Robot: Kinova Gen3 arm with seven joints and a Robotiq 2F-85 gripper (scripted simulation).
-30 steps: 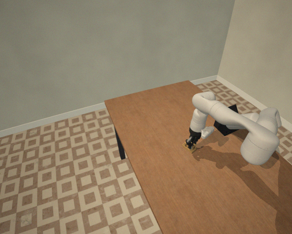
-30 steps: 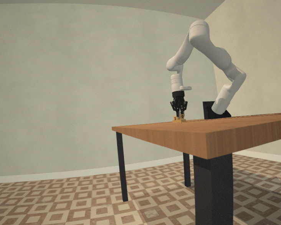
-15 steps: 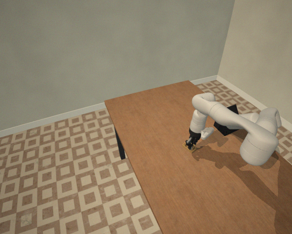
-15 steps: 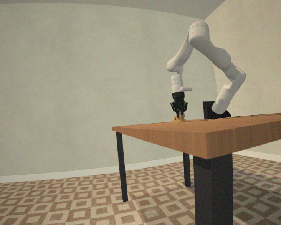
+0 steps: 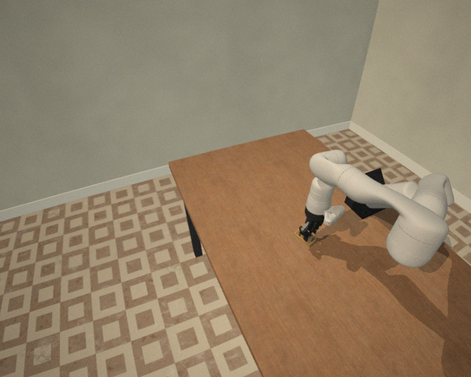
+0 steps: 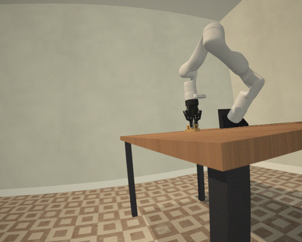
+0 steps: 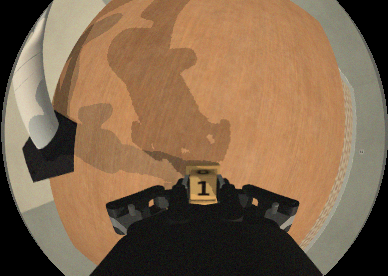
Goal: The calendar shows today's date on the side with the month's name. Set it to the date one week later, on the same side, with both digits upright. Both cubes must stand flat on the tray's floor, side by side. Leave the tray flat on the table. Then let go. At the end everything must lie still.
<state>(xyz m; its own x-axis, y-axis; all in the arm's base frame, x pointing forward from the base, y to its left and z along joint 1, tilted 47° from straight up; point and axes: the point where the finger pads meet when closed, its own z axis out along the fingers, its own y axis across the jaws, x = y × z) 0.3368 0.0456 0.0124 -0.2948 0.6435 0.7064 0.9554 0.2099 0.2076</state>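
My gripper is now 30 mm above the tray and 20 mm to the left of it.
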